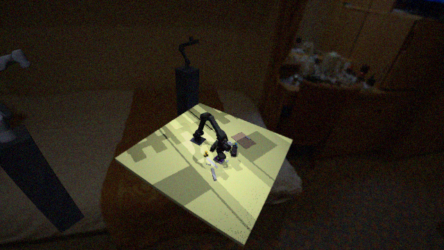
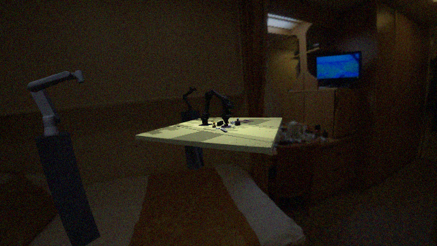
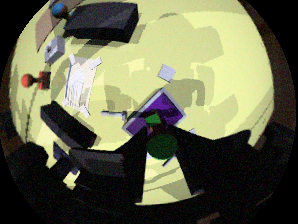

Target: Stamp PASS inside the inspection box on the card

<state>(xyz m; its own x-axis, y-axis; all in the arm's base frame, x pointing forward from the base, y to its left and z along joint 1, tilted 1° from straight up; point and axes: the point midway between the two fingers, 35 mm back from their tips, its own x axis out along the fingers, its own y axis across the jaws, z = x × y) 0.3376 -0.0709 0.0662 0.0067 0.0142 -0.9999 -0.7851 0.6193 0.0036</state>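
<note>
Right now the purple ink pad is 3 cm below my gripper tip. The rest, counted from my gripper tip: white card (14 cm to the left, 6 cm behind, 4 cm below); then pen (16 cm to the right, 7 cm ahead, 3 cm below); then green-topped stamp (right at my gripper tip).
</note>
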